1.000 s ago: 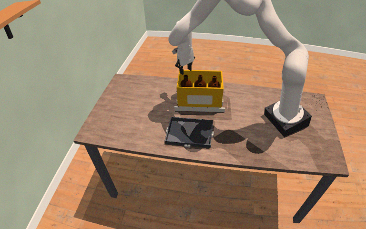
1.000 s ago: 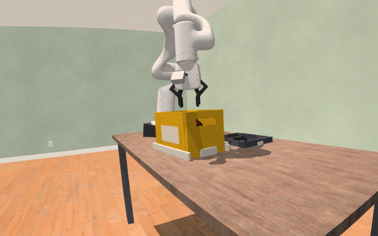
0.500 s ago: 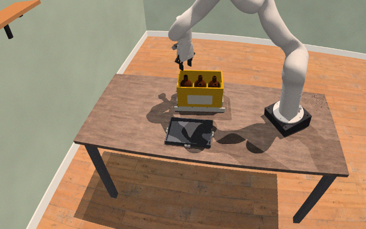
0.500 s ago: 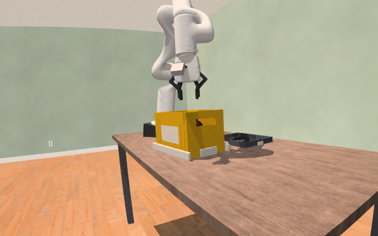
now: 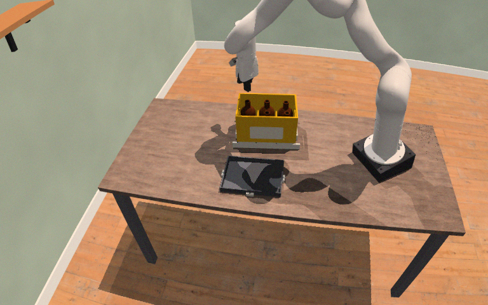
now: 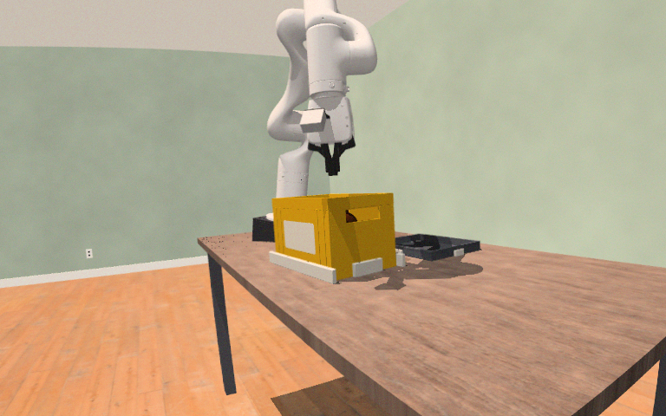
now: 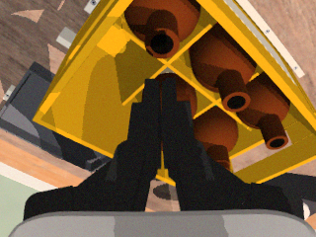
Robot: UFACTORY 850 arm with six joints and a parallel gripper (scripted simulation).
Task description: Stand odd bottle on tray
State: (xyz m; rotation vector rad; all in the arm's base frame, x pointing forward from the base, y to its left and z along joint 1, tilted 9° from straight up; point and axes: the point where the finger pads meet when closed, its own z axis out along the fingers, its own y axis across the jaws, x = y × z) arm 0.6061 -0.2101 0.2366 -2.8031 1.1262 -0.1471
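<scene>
My gripper is now 160 mm above the yellow crate, 90 mm past it and 40 mm to the right of it. Round my hand: dark tray 330 mm to the left, 230 mm below, 50 mm behind.
</scene>
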